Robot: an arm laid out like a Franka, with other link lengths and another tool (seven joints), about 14 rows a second.
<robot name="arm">
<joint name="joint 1" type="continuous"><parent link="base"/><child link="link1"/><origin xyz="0 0 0.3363" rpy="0 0 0"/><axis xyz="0 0 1"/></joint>
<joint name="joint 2" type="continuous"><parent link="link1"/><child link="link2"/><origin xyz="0 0 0" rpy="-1.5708 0 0"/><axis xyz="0 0 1"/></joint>
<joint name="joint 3" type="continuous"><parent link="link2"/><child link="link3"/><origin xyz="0 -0.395 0" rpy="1.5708 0 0"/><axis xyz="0 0 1"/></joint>
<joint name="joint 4" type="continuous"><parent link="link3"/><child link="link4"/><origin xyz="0.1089 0 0" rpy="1.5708 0 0"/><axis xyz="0 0 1"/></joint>
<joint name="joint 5" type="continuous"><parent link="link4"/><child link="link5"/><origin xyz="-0.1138 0.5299 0" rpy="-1.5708 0 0"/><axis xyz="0 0 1"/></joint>
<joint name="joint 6" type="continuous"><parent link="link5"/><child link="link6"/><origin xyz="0 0 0" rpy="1.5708 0 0"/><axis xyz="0 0 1"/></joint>
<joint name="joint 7" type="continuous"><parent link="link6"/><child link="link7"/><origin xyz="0.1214 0 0" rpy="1.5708 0 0"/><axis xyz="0 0 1"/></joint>
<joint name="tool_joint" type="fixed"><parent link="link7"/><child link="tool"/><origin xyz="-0.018 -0.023 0.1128" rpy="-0.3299 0 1.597"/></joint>
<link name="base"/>
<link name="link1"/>
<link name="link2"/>
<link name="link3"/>
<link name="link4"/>
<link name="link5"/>
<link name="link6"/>
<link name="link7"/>
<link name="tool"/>
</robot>
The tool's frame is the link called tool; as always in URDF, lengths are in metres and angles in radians. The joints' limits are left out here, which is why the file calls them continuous.
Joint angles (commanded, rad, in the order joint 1, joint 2, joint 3, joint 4, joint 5, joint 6, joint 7), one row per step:
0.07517, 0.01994, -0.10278, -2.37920, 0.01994, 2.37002, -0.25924
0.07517, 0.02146, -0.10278, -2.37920, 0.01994, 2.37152, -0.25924
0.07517, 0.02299, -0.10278, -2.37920, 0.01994, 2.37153, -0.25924
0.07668, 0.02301, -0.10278, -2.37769, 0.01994, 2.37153, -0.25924
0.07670, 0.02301, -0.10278, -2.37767, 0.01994, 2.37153, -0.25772
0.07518, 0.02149, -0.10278, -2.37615, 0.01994, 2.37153, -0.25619
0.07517, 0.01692, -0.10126, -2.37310, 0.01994, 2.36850, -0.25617
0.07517, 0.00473, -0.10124, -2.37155, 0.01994, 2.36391, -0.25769
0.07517, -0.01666, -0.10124, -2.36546, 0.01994, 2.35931, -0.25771
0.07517, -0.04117, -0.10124, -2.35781, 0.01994, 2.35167, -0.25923
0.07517, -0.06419, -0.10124, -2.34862, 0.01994, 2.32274, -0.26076
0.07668, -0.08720, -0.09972, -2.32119, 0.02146, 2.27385, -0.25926
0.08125, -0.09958, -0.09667, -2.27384, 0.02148, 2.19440, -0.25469
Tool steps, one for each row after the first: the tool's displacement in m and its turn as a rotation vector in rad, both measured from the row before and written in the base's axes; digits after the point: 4 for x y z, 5 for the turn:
0.0001, 0.0000, -0.0008, -0.00018, 0.00002, -0.00002
-0.0001, 0.0000, -0.0010, -0.00012, 0.00152, 0.00000
0.0006, 0.0010, 0.0008, -0.00004, -0.00149, 0.00151
0.0000, 0.0000, 0.0000, -0.00004, 0.00000, -0.00150
0.0007, -0.0010, 0.0018, 0.00003, -0.00302, -0.00305
0.0011, 0.0010, 0.0043, 0.00042, -0.00458, 0.00153
0.0004, 0.0000, 0.0084, 0.00109, -0.00914, 0.00160
0.0023, 0.0000, 0.0170, 0.00163, -0.02282, 0.00008
0.0020, -0.0001, 0.0197, 0.00191, -0.02448, 0.00163
-0.0002, 0.0000, 0.0175, 0.00257, -0.00327, 0.00206
0.0035, 0.0020, 0.0263, 0.00403, -0.00152, 0.00151
0.0061, 0.0051, 0.0284, 0.00246, 0.01980, 0.00470

